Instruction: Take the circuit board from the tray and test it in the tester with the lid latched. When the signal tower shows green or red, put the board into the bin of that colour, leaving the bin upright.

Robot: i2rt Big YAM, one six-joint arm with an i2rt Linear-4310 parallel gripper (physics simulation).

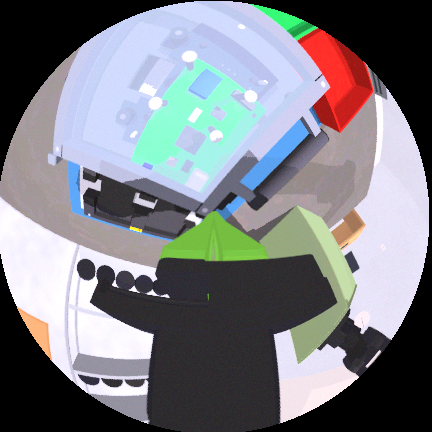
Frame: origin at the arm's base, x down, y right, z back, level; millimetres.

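Seen in the pictures: gripper, fingertip midpoint: [213, 216]; arm's base, link origin: [332, 327].
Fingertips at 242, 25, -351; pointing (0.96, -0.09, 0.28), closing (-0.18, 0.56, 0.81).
Offsets run from my fingertips to a thing's top centre, as dx, dy, dz. "pt": to the spot under its first point.
The tester [75, 192] has a blue frame and a clear lid {-4, +79, -83} [102, 107], which covers the green circuit board [167, 125]. The board shows through the lid, with a blue chip and several white round posts over it. A gap shows between the lid's near edge and the tester's dark inside; I cannot tell whether the lid is latched. My gripper [213, 216] is shut and empty, its green fingertips at the lid's near right corner. The red bin {pt +96, +314, +93} [345, 80] stands upper right, and part of the green bin [285, 17] shows behind it. I cannot make out a lit signal tower.
A dark grey cylinder {pt -10, +83, +21} [297, 167] runs along the tester's right side. A pale green box-like object [325, 245] is right of my fingers, with a small wooden box [352, 227] beyond it. A white rack with dark round parts [86, 269] is lower left, and an orange patch [35, 330] is farther left.
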